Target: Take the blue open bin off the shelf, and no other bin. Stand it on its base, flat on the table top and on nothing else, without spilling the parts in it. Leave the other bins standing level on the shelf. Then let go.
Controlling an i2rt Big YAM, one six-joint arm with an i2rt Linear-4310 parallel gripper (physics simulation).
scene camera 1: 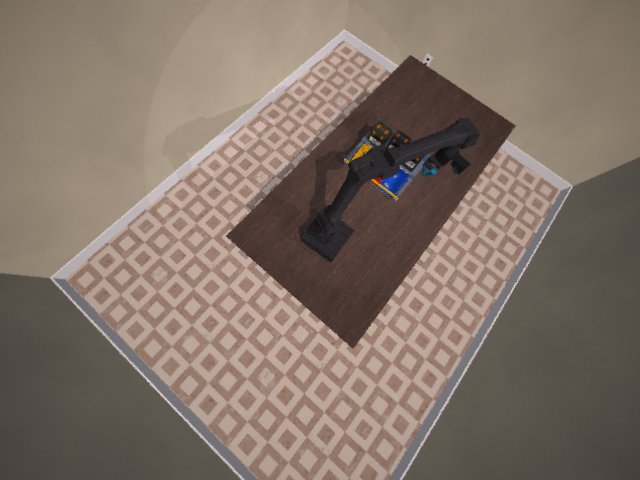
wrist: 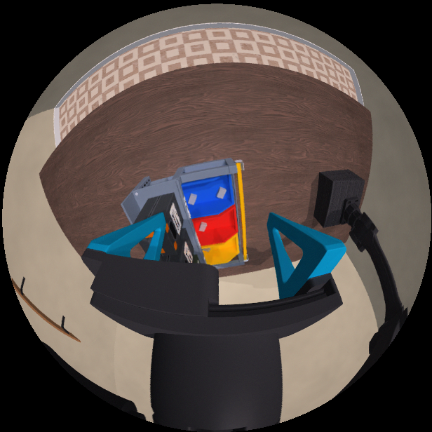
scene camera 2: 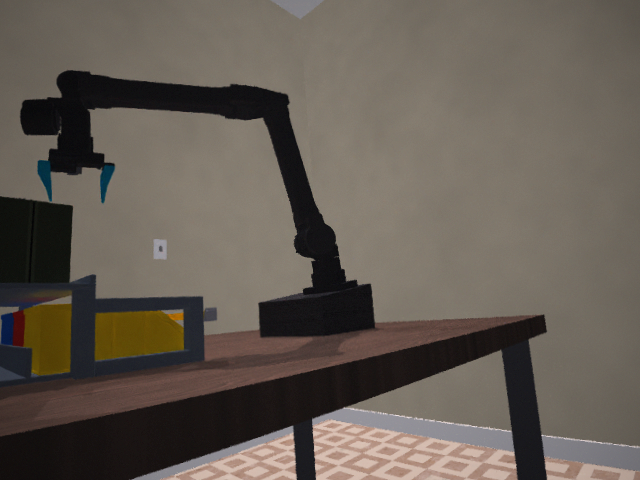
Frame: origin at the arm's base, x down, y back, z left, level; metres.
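Where they show: gripper, fingertip midpoint: (scene camera 1: 429,169) (scene camera 2: 77,201); arm's base, link origin: (scene camera 1: 321,233) (scene camera 2: 330,290).
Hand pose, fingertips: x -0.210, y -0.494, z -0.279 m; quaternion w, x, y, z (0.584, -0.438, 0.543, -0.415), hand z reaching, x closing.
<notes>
Things, the pixels of their top centre, and the offset from my fingertips. "*": a spot on its surface instead. Level surfaces: height alone.
- blue open bin, top centre: (scene camera 2: 64,312) (scene camera 1: 397,176) dx +0.231, dy -0.051, dz +0.100 m
- grey shelf, surface spot: (scene camera 2: 83,330) * dx +0.261, dy -0.133, dz +0.395 m
- red bin, top centre: (scene camera 2: 84,308) (scene camera 1: 382,165) dx +0.231, dy -0.061, dz +0.211 m
- yellow bin, top centre: (scene camera 2: 107,304) (scene camera 1: 367,153) dx +0.231, dy -0.076, dz +0.322 m
- brown table, surface height: dx +0.312 m
The blue open bin (scene camera 1: 395,181) (scene camera 2: 7,328) (wrist: 207,196) sits on the low front part of the grey shelf (scene camera 2: 83,330) (wrist: 205,168), with small grey parts inside. It is at the end of the row, next to the red bin (scene camera 1: 376,179) (scene camera 2: 18,328) (wrist: 220,225); the yellow bin (scene camera 1: 360,153) (scene camera 2: 139,335) (wrist: 220,252) is at the other end. My gripper (scene camera 2: 76,201) (wrist: 216,218) is open and empty, pointing down high above the shelf, apart from the bins. In scene camera 1, the arm partly hides the red and yellow bins.
Dark cases with orange latches (scene camera 1: 381,131) (scene camera 2: 51,242) (wrist: 160,210) stand on the shelf's higher rear part, below the gripper's level. A yellow bar (wrist: 241,210) runs along the shelf's front edge. The arm's black base (scene camera 1: 327,237) (scene camera 2: 316,310) (wrist: 340,197) stands on the brown table (scene camera 1: 330,299) (scene camera 2: 361,356) (wrist: 225,115).
</notes>
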